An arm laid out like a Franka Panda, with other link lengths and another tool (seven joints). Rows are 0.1 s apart.
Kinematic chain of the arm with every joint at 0, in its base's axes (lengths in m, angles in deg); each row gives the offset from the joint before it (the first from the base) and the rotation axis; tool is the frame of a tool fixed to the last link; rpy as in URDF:
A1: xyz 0 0 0.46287 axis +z
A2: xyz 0 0 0 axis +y
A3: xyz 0 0 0.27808 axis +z
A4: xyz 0.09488 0 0 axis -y
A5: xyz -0.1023 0 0.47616 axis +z
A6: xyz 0 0 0 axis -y
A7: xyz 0.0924 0 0 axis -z
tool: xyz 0.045 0.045 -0.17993 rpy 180 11.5 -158.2
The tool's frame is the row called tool.
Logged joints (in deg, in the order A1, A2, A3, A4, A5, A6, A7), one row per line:
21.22 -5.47 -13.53 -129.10 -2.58 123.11 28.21
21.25 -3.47 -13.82 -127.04 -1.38 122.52 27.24
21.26 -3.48 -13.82 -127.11 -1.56 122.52 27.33
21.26 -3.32 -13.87 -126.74 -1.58 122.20 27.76
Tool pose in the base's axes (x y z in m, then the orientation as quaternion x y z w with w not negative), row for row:
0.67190 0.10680 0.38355 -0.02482 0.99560 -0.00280 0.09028
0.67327 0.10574 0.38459 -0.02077 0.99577 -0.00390 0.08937
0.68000 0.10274 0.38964 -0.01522 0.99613 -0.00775 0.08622
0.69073 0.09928 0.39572 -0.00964 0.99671 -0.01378 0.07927
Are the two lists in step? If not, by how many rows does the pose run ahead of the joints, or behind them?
The pose runs 2 rows ahead of the joints: the pose in row i belongs to the joints in row i + 2.
